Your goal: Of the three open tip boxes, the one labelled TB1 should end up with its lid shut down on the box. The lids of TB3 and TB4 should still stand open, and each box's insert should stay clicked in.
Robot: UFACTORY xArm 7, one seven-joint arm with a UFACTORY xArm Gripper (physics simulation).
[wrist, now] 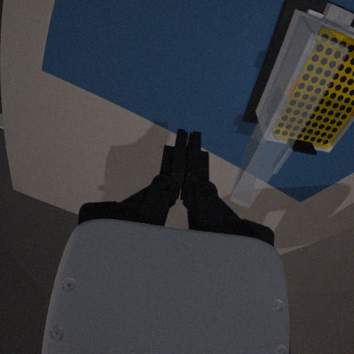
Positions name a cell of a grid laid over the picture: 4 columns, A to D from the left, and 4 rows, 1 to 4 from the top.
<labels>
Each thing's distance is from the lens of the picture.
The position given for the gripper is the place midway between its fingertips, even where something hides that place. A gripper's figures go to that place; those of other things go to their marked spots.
gripper (C2): 0.15 m
clear lid (D1): 0.10 m
blue mat (C1): 0.25 m
The marked spots on the clear lid and the blue mat are 0.17 m apart.
</labels>
